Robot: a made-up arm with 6 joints. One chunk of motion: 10 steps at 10 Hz.
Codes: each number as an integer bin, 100 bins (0 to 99) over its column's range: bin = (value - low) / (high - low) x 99, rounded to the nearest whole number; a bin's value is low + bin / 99 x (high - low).
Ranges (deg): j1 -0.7..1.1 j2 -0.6..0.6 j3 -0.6..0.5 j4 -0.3..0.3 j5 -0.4..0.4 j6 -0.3..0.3
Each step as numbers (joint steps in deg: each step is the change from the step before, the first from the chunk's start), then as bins.
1 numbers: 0.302 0.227 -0.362 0.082 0.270 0.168
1 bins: 55 68 21 63 83 77
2 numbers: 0.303 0.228 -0.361 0.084 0.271 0.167
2 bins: 55 68 22 63 83 77
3 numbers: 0.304 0.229 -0.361 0.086 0.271 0.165
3 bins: 55 68 22 64 83 77
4 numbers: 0.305 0.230 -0.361 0.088 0.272 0.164
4 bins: 55 68 22 64 83 77
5 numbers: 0.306 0.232 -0.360 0.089 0.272 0.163
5 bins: 55 69 22 64 83 76
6 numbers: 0.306 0.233 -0.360 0.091 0.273 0.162
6 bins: 55 69 22 65 83 76
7 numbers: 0.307 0.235 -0.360 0.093 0.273 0.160
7 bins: 55 69 22 65 83 76
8 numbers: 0.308 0.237 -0.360 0.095 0.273 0.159
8 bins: 55 69 22 65 83 76
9 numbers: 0.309 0.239 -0.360 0.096 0.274 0.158
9 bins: 55 69 22 65 83 76
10 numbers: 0.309 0.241 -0.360 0.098 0.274 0.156
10 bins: 55 69 22 66 83 75
